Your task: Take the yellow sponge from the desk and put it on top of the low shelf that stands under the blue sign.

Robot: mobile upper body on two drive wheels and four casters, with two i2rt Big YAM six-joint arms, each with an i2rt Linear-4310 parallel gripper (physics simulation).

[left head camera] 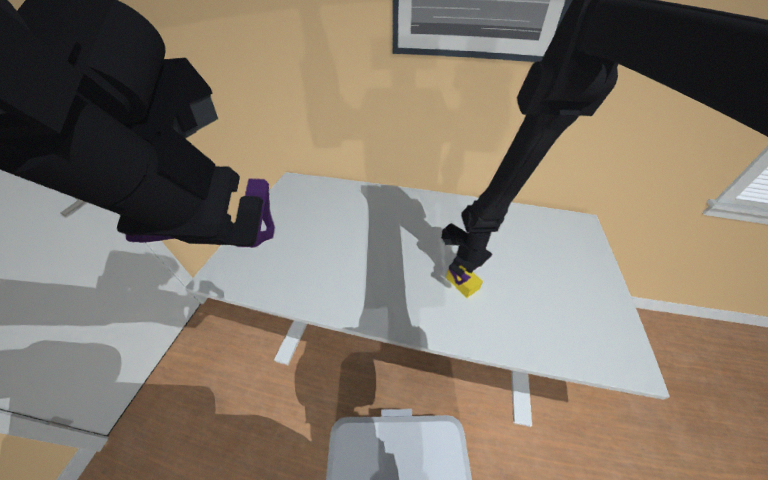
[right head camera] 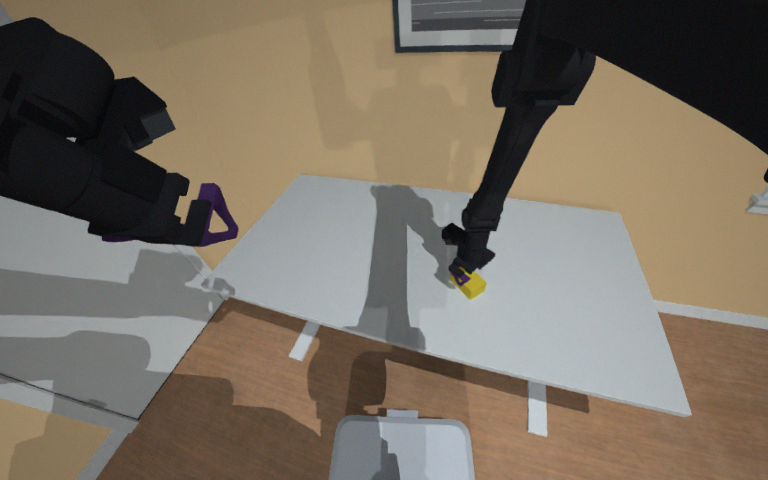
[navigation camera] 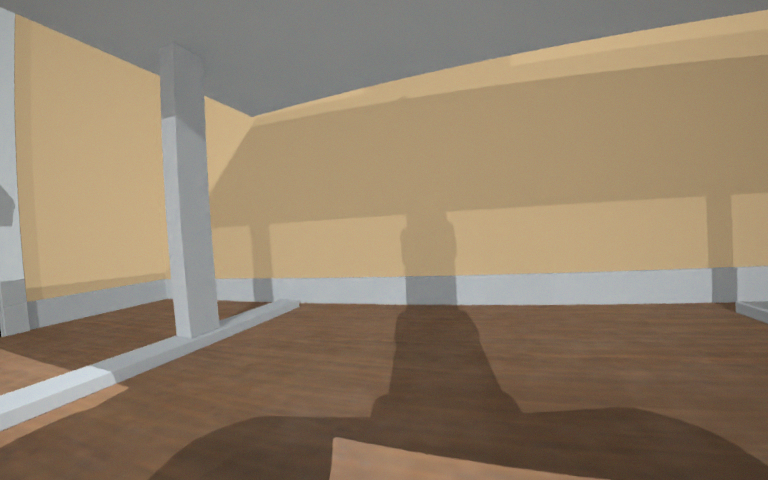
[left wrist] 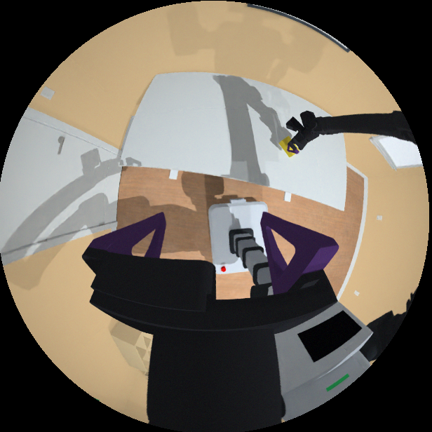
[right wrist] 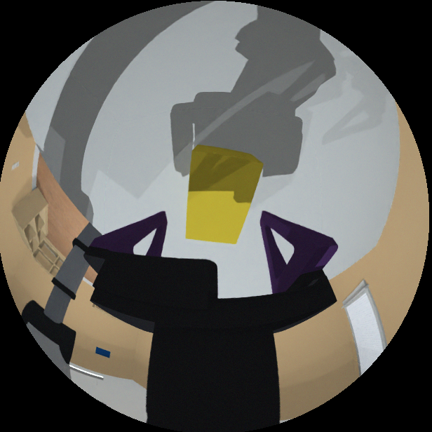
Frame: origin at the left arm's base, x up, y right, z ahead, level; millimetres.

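Seen in the pictures: left gripper, fingertip midpoint: (left head camera: pixel 235 231) (right head camera: pixel 205 231); right gripper, fingertip midpoint: (left head camera: pixel 466 275) (right head camera: pixel 468 276).
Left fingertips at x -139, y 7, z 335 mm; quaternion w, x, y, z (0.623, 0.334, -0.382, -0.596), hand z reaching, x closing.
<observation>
Pixels of each thing's top centre, then the offset from my left fingertips to it. "spot": a spot on its surface instead. Level surfaces: height alone.
- yellow sponge at its top centre: (right head camera: pixel 468 276) (left head camera: pixel 465 275) dx -506, dy +446, dz +297 mm
- white desk at its surface level: dx -551 mm
- desk leg at a spot on its surface: (navigation camera: pixel 189 226) spot: dx -994, dy -283, dz +598 mm
The yellow sponge (left head camera: pixel 470 286) (right head camera: pixel 473 288) (left wrist: pixel 285 146) (right wrist: pixel 215 215) lies on the white desk (left head camera: pixel 538 316) (right head camera: pixel 555 316) (left wrist: pixel 185 120) (right wrist: pixel 345 175). My right gripper (left head camera: pixel 459 276) (right head camera: pixel 462 277) (left wrist: pixel 291 145) is open over the sponge; in the right wrist view its purple fingers stand apart on either side of the sponge's near end, not closed on it. My left gripper (left head camera: pixel 198 240) (right head camera: pixel 169 237) (left wrist: pixel 212 217) is open and empty, high at the left. The blue sign (right wrist: pixel 102 352) shows on the wall. I cannot tell which unit is the low shelf under it.
Beige units with compartments (right wrist: pixel 31 205) stand beyond the desk in the right wrist view; a beige unit (left wrist: pixel 125 345) shows in the left wrist view. A white door (left wrist: pixel 30 170) is left of the desk. The navigation camera shows a desk leg (navigation camera: pixel 189 226) on a floor bar (navigation camera: pixel 101 376).
</observation>
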